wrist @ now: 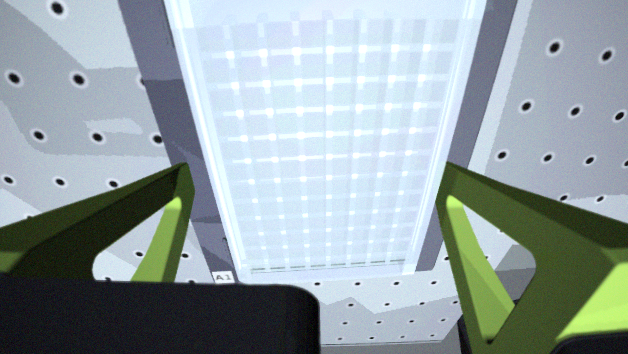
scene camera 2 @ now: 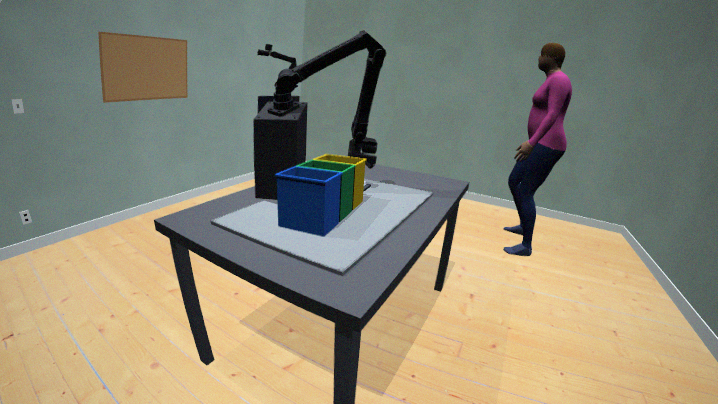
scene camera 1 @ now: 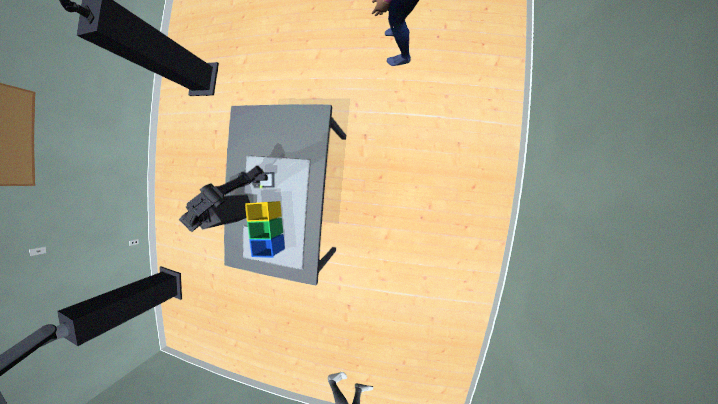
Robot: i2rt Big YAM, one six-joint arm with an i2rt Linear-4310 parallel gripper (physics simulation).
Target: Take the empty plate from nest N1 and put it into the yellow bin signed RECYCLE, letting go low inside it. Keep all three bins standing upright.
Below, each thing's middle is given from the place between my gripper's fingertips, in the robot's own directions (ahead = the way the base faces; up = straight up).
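Offsets from my hand: yellow bin (scene camera 2: 358, 185), 70 mm above, 80 mm ahead, 220 mm to the right; green bin (scene camera 2: 347, 178), 70 mm above, 110 mm ahead, 350 mm to the right; dark nest (wrist: 159, 65), 10 mm below, 10 mm ahead; clear plate (wrist: 325, 137), 10 mm ahead. Going by their middles, of the things named here the green bin is the farthest from my hand.
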